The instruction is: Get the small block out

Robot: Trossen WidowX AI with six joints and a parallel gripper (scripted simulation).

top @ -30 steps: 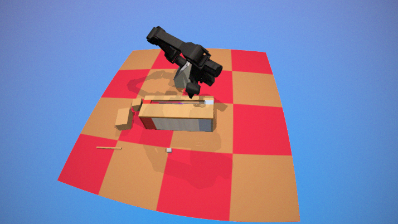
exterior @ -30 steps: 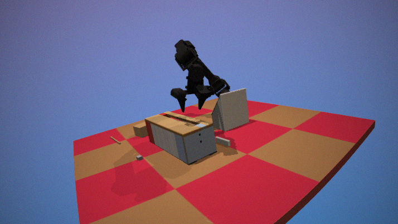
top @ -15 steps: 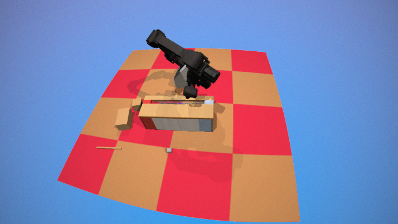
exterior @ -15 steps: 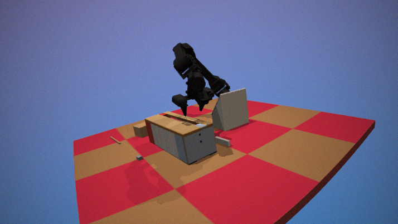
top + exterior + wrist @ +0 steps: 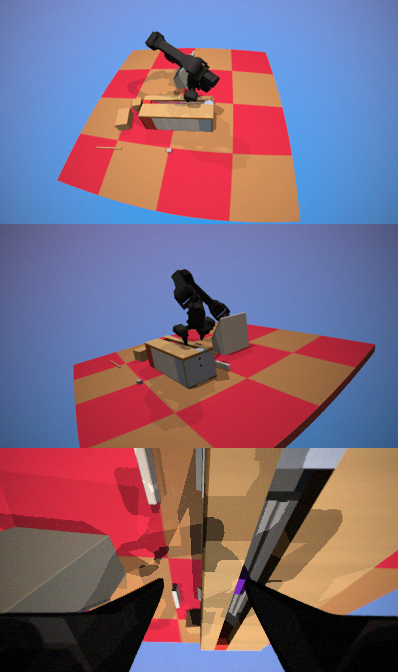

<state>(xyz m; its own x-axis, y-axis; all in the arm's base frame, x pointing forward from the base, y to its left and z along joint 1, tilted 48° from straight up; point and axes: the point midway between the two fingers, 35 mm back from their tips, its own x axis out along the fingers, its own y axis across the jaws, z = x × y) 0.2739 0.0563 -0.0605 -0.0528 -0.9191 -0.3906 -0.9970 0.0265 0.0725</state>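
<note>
My gripper tip is now 60 mm to the left of the box, 60 mm above it and 30 mm short of it. The rest, counted from my gripper tip: thin stick (440 mm to the right, 310 mm ahead, 120 mm below); tan block (390 mm to the right, 110 mm ahead, 100 mm below); purple block (50 mm ahead, 40 mm to the right, 40 mm below).
</note>
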